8 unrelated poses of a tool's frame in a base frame.
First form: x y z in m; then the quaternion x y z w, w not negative.
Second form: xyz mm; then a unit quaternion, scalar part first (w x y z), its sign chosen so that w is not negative. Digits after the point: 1 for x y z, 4 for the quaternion.
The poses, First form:
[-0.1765, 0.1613, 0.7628, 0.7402, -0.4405, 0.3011, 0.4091]
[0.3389, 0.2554, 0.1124, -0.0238, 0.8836, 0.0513, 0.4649]
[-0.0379, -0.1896, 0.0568, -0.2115, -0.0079, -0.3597, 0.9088]
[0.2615, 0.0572, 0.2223, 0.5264, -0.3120, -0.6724, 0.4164]
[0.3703, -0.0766, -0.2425, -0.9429, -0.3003, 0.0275, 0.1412]
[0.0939, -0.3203, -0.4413, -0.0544, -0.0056, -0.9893, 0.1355]
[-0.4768, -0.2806, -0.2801, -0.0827, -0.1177, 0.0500, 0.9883]
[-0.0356, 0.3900, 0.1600, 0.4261, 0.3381, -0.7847, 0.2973]
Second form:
[-176.5, 161.3, 762.8, 0.4091, 0.7402, -0.4405, 0.3011]
[338.9, 255.4, 112.4, 0.4649, -0.0238, 0.8836, 0.0513]
[-37.9, -189.6, 56.8, 0.9088, -0.2115, -0.0079, -0.3597]
[261.5, 57.2, 222.3, 0.4164, 0.5264, -0.3120, -0.6724]
[370.3, -76.6, -242.5, 0.1412, -0.9429, -0.3003, 0.0275]
[93.9, -320.3, -441.3, 0.1355, -0.0544, -0.0056, -0.9893]
[-476.8, -280.6, -280.1, 0.9883, -0.0827, -0.1177, 0.0500]
[-35.6, 390.0, 160.0, 0.2973, 0.4261, 0.3381, -0.7847]

